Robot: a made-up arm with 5 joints. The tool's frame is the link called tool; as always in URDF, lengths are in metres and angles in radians.
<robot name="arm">
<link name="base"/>
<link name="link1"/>
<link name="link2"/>
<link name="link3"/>
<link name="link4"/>
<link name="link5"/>
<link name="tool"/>
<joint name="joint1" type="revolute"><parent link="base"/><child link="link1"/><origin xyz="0.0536 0 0.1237" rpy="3.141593 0 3.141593"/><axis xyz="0 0 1"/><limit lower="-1.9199" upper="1.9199"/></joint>
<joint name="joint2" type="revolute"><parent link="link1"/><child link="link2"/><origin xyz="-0.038 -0.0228 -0.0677" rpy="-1.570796 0 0"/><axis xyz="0 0 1"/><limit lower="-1.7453" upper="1.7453"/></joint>
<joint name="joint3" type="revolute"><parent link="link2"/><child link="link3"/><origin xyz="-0.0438 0.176 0" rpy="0 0 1.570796"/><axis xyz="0 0 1"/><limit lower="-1.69" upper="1.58"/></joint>
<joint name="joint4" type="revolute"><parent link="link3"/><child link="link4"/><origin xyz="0.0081 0.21 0"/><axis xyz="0 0 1"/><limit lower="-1.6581" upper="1.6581"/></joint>
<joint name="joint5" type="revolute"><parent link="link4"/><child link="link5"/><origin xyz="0 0.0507 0.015" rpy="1.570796 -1.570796 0"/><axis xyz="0 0 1"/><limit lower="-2.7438" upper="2.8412"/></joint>
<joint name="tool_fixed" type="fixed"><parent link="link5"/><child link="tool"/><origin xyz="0 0 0" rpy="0 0 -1.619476"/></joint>
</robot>
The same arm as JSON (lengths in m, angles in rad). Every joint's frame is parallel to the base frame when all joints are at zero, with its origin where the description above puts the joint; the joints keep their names.
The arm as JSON. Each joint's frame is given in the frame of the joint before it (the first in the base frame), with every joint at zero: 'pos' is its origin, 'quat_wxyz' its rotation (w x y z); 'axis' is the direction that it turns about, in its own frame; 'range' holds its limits. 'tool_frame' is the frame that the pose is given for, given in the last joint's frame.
{"length_unit": "m", "angle_unit": "rad", "joints": [{"joint": "joint1", "pos": [0.0536, 0.0, 0.1237], "quat_wxyz": [1.0, 0.0, 0.0, 0.0], "axis": "-z", "range": [-1.9199, 1.9199]}, {"joint": "joint2", "pos": [0.038, -0.0228, 0.0677], "quat_wxyz": [1.0, 0.0, 0.0, 0.0], "axis": "+y", "range": [-1.7453, 1.7453]}, {"joint": "joint3", "pos": [0.0438, 0.0, 0.176], "quat_wxyz": [1.0, 0.0, 0.0, 0.0], "axis": "+y", "range": [-1.69, 1.58]}, {"joint": "joint4", "pos": [0.21, 0.0, 0.0081], "quat_wxyz": [1.0, 0.0, 0.0, 0.0], "axis": "+y", "range": [-1.6581, 1.6581]}, {"joint": "joint5", "pos": [0.0507, 0.015, 0.0], "quat_wxyz": [1.0, 0.0, 0.0, 0.0], "axis": "-x", "range": [-2.7438, 2.8412]}], "tool_frame": {"pos": [0.0, 0.0, 0.0], "quat_wxyz": [0.706897, 0.017209, -0.706898, -0.017209]}}
